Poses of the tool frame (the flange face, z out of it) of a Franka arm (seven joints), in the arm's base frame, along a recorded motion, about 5 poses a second.
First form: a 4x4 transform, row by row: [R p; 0 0 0 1], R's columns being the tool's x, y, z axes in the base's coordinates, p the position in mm. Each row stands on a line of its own.
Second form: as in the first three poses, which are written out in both.
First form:
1:
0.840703 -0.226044 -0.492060 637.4
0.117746 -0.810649 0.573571 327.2
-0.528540 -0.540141 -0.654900 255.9
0 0 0 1
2:
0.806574 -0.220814 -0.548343 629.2
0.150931 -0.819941 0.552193 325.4
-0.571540 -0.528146 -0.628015 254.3
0 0 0 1
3:
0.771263 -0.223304 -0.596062 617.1
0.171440 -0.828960 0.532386 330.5
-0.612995 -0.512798 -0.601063 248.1
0 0 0 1
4:
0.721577 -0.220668 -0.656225 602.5
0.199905 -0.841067 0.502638 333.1
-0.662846 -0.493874 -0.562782 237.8
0 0 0 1
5:
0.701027 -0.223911 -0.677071 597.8
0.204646 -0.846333 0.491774 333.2
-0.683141 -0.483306 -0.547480 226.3
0 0 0 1
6:
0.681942 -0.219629 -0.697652 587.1
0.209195 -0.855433 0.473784 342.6
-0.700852 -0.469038 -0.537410 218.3
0 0 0 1
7:
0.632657 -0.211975 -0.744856 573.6
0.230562 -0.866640 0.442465 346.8
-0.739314 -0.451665 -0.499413 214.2
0 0 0 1
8:
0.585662 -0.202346 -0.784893 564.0
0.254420 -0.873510 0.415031 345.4
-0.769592 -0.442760 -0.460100 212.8
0 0 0 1
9:
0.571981 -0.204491 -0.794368 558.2
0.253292 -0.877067 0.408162 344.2
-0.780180 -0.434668 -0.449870 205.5
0 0 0 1
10:
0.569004 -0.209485 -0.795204 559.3
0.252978 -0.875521 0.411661 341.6
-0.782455 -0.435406 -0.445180 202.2
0 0 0 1
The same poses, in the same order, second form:
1: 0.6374 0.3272 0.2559 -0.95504 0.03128 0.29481 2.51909
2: 0.6292 0.3254 0.2543 -0.94539 0.02030 0.32531 2.53342
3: 0.6171 0.3305 0.2481 -0.93540 0.01515 0.35328 2.54879
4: 0.6025 0.3331 0.2378 -0.92129 0.00612 0.38883 2.57018
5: 0.5978 0.3332 0.2263 -0.91547 0.00570 0.40236 2.57997
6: 0.5871 0.3426 0.2183 -0.91026 0.00309 0.41402 2.59722
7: 0.5736 0.3468 0.2142 -0.89622 -0.00556 0.44357 2.61934
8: 0.5640 0.3454 0.2128 -0.88255 -0.01574 0.46995 2.63412
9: 0.5582 0.3442 0.2055 -0.87865 -0.01479 0.47724 2.64137
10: 0.5593 0.3416 0.2022 -0.87763 -0.01321 0.47915 2.63799
